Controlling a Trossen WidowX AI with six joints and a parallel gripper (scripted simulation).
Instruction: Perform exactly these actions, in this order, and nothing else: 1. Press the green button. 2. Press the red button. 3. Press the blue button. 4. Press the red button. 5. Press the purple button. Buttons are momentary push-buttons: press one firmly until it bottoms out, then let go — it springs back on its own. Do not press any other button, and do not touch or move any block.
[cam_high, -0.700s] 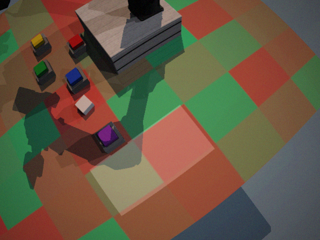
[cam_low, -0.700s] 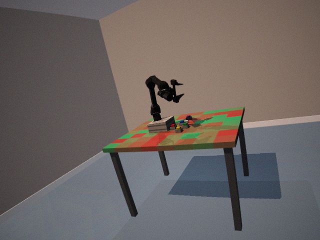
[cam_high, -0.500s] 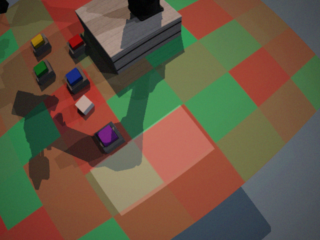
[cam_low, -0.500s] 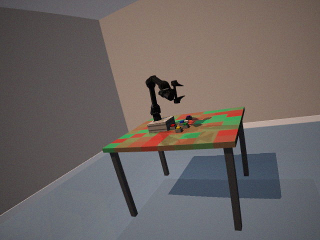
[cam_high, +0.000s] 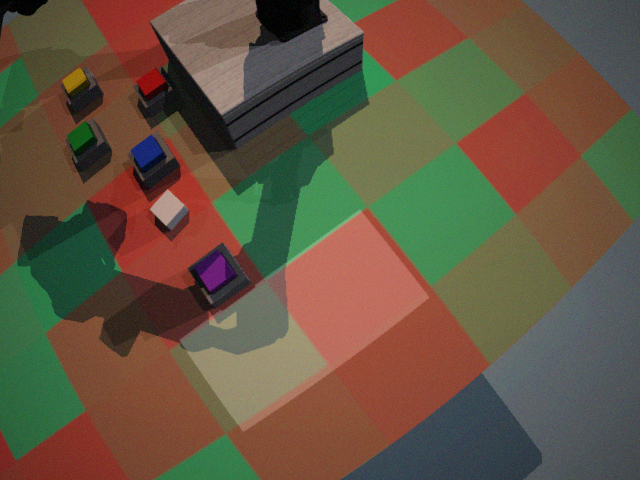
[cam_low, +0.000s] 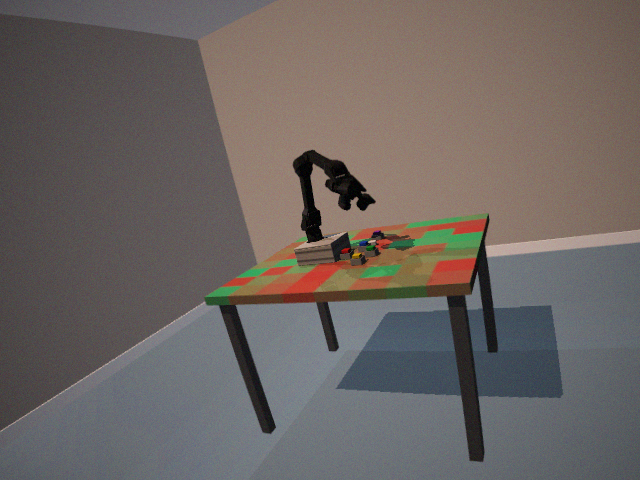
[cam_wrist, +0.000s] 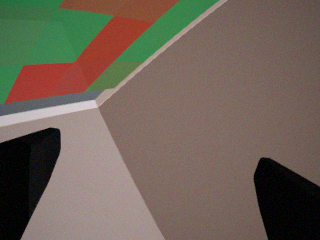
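My gripper tip is now 30 mm past the green button, 60 mm to the left of it and 210 mm above it. Also, from my gripper tip: red button: 140 mm behind, 60 mm to the right, 210 mm below; blue button: 90 mm behind, 30 mm to the left, 210 mm below; yellow button: 50 mm behind, 150 mm to the right, 210 mm below.
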